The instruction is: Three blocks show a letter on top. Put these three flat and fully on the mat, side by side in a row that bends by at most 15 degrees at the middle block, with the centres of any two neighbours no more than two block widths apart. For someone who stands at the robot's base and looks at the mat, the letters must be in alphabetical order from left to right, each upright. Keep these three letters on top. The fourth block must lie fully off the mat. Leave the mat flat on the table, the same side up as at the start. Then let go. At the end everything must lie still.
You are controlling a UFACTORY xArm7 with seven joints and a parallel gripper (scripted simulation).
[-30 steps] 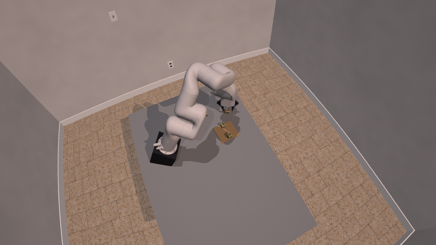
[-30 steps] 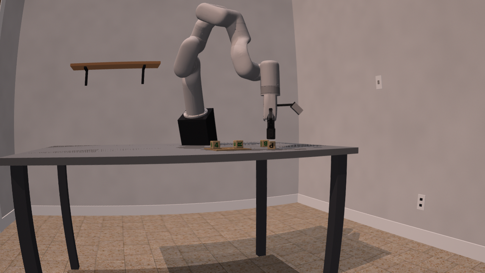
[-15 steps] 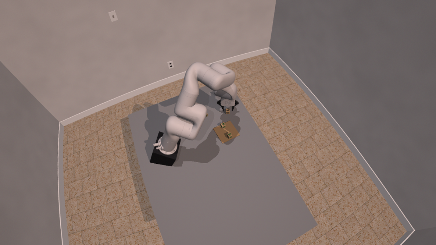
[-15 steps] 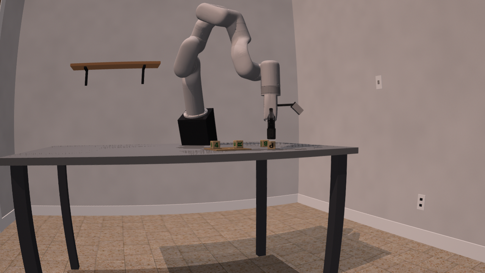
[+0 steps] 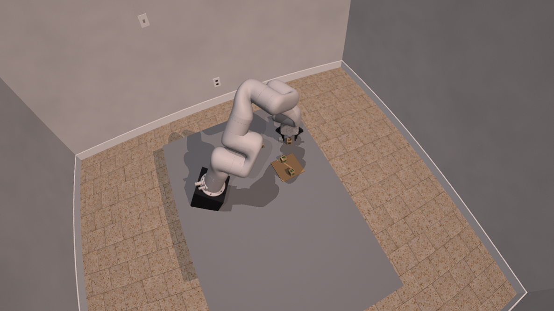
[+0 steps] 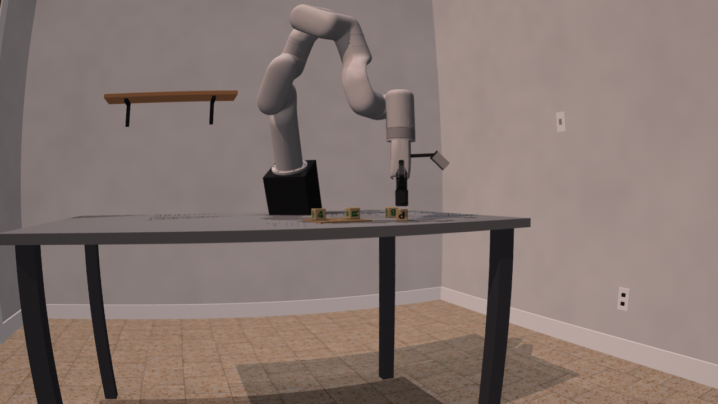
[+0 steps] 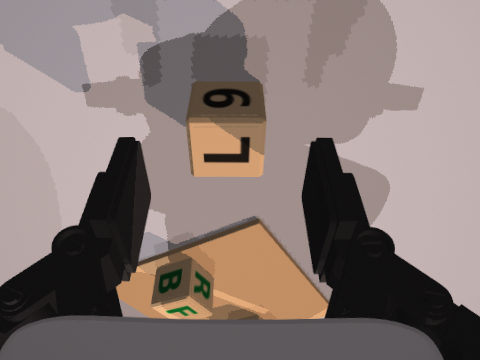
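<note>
Now: hand 4 cm above the wooden block. The rest, counted from my hand: mat (9 cm behind, 14 cm to the right, 5 cm below).
</note>
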